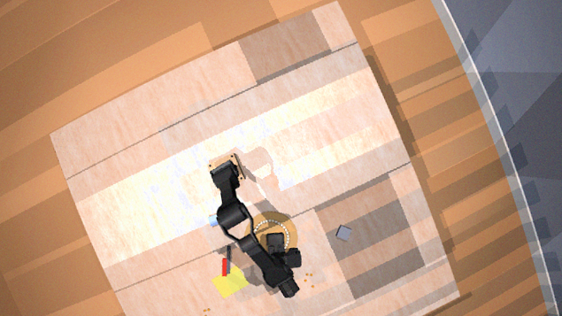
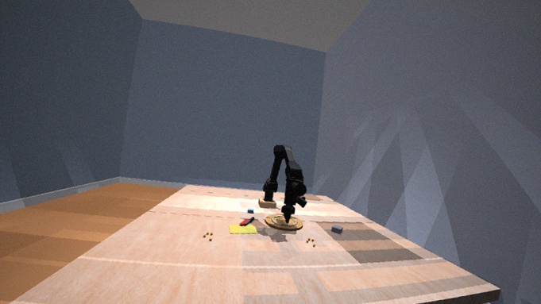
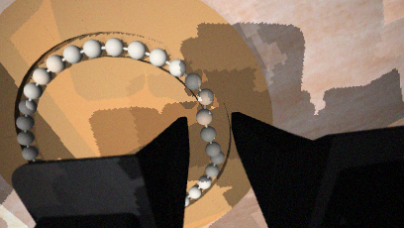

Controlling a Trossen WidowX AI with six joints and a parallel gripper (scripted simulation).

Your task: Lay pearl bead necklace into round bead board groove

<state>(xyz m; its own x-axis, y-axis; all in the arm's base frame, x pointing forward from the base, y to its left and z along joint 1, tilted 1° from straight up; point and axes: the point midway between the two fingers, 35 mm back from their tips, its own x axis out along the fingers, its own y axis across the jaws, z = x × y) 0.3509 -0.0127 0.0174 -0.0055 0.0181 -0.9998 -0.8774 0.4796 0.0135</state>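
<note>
Now: gripper tip 6 cm past the round bead board, 2 cm above it and 1 cm to the right of it. Round my gripper tip: grey block 25 cm to the left, 7 cm ahead, 1 cm below; then yellow note 22 cm to the right, 3 cm below, 1 cm ahead; then red marker 19 cm to the right, 6 cm behind, 2 cm below.
</note>
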